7 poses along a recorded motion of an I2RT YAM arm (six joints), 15 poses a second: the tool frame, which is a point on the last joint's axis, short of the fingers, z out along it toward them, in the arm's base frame.
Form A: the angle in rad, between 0 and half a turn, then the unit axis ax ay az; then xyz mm.
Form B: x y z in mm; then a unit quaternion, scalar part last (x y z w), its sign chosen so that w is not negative. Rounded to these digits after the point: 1 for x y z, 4 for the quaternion.
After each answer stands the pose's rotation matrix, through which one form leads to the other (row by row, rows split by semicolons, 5 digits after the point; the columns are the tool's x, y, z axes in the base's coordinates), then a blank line. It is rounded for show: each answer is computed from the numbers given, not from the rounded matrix.
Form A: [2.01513, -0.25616, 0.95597, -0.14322, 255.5, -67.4, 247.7]
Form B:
[255.5, -67.4, 247.7, -0.2166, 0.8083, -0.1211, 0.5339]
-0.33603 -0.22083 0.91560; -0.47945 0.87685 0.03552; -0.81068 -0.42705 -0.40053

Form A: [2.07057, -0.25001, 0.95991, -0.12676, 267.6, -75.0, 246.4]
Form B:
[267.6, -75.0, 246.4, -0.2150, 0.8255, -0.1090, 0.5103]
-0.38677 -0.24374 0.88938; -0.46625 0.88377 0.03944; -0.79563 -0.39942 -0.45546

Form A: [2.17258, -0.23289, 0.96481, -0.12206, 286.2, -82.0, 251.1]
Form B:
[286.2, -82.0, 251.1, -0.2061, 0.8538, -0.1080, 0.4658]
-0.48117 -0.25128 0.83984; -0.45252 0.89172 0.00754; -0.75080 -0.37641 -0.54278

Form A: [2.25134, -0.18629, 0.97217, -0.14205, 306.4, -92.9, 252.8]
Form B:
[306.4, -92.9, 252.8, -0.1681, 0.8774, -0.1282, 0.4306]
-0.57268 -0.18466 0.79871; -0.40547 0.91058 -0.08020; -0.71249 -0.36978 -0.59634

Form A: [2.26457, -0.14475, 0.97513, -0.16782, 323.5, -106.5, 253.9]
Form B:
[323.5, -106.5, 253.9, -0.1311, 0.8829, -0.1519, 0.4246]
-0.60509 -0.10238 0.78954; -0.36044 0.91948 -0.15700; -0.70989 -0.37958 -0.59327

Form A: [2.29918, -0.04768, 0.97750, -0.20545, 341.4, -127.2, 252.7]
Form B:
[341.4, -127.2, 252.7, -0.0435, 0.8921, -0.1875, 0.4089]
-0.66188 0.07569 0.74578; -0.23095 0.92591 -0.29893; -0.71315 -0.37010 -0.59536

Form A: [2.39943, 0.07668, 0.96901, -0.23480, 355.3, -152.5, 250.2]
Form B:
[355.3, -152.5, 250.2, 0.0715, 0.9031, -0.2188, 0.3626]
-0.72680 0.28777 0.62367; -0.02963 0.89402 -0.44704; -0.68621 -0.34339 -0.64124

